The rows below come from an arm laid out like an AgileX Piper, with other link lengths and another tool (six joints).
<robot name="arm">
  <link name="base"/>
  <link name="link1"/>
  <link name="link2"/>
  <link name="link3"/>
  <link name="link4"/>
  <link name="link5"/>
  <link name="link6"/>
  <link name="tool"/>
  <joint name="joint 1" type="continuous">
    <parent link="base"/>
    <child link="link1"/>
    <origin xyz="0 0 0.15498" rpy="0 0 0"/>
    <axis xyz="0 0 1"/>
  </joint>
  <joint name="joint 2" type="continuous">
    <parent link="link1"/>
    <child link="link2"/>
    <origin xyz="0 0 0" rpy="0 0 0"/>
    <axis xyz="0 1 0"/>
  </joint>
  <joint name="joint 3" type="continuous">
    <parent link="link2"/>
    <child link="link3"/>
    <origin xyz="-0.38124 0 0.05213" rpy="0 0 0"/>
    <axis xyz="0 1 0"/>
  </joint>
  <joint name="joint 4" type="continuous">
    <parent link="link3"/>
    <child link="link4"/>
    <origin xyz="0.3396 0 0.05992" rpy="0 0 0"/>
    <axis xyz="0.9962 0 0.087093"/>
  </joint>
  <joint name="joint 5" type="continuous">
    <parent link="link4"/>
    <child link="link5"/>
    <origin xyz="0 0 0" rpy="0 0 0"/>
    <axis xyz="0 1 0"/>
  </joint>
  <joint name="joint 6" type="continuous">
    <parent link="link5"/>
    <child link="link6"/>
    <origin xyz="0.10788 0 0.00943" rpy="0 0 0"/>
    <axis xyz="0.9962 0 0.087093"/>
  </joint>
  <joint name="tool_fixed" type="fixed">
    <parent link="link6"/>
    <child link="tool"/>
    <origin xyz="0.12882 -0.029 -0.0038" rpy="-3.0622 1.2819 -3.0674"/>
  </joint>
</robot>
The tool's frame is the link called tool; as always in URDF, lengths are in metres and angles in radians. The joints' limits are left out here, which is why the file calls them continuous.
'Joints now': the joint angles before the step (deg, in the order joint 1, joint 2, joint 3, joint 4, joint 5, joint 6). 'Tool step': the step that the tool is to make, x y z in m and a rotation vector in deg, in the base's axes. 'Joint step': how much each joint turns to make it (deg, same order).
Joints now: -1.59 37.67 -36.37 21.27 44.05 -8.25
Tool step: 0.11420 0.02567 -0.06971 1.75 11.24 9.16
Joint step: 0.00 28.29 -5.52 15.91 -5.53 -20.78
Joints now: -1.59 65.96 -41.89 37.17 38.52 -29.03
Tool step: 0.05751 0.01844 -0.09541 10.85 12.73 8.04
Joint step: -5.06 23.74 -5.56 18.34 8.67 -21.31
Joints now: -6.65 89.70 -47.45 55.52 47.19 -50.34
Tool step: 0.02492 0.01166 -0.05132 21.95 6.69 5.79
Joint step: -7.50 19.15 -5.46 14.39 19.81 -15.94
